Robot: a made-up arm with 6 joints. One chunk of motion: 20 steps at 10 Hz.
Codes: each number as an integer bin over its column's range. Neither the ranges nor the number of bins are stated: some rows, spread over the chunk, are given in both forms.
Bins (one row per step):
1: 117 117 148 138 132 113
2: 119 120 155 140 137 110
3: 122 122 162 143 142 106
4: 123 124 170 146 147 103
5: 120 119 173 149 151 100
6: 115 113 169 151 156 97
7: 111 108 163 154 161 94
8: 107 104 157 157 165 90
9: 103 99 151 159 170 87
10: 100 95 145 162 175 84
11: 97 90 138 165 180 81
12: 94 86 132 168 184 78
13: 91 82 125 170 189 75
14: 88 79 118 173 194 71
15: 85 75 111 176 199 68
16: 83 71 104 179 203 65
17: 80 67 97 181 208 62
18: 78 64 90 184 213 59
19: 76 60 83 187 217 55
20: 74 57 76 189 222 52
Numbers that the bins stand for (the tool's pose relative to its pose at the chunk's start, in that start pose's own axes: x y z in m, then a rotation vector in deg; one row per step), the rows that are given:
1: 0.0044 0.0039 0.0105 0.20 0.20 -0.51
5: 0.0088 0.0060 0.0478 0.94 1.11 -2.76
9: -0.0165 -0.0152 0.0150 1.61 2.01 -5.01
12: -0.0299 -0.0289 -0.0133 2.21 2.67 -6.57
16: -0.0463 -0.0448 -0.0550 2.95 3.57 -8.82
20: -0.0597 -0.0596 -0.0967 3.62 4.47 -11.07
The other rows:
2: 0.0073 0.0071 0.0210 0.33 0.44 -1.03
3: 0.0118 0.0092 0.0314 0.53 0.68 -1.72
4: 0.0133 0.0113 0.0433 0.73 0.92 -2.24
6: 0.0014 -0.0004 0.0418 1.07 1.34 -3.28
7: -0.0046 -0.0056 0.0329 1.27 1.58 -3.80
8: -0.0105 -0.0099 0.0240 1.47 1.77 -4.49
10: -0.0210 -0.0194 0.0061 1.81 2.24 -5.53
11: -0.0255 -0.0247 -0.0044 2.01 2.48 -6.05
13: -0.0344 -0.0332 -0.0237 2.35 2.91 -7.09
14: -0.0389 -0.0364 -0.0342 2.55 3.15 -7.78
15: -0.0433 -0.0406 -0.0446 2.75 3.38 -8.30
17: -0.0508 -0.0491 -0.0655 3.09 3.81 -9.34
18: -0.0538 -0.0522 -0.0759 3.29 4.05 -9.85
19: -0.0567 -0.0565 -0.0863 3.49 4.24 -10.55

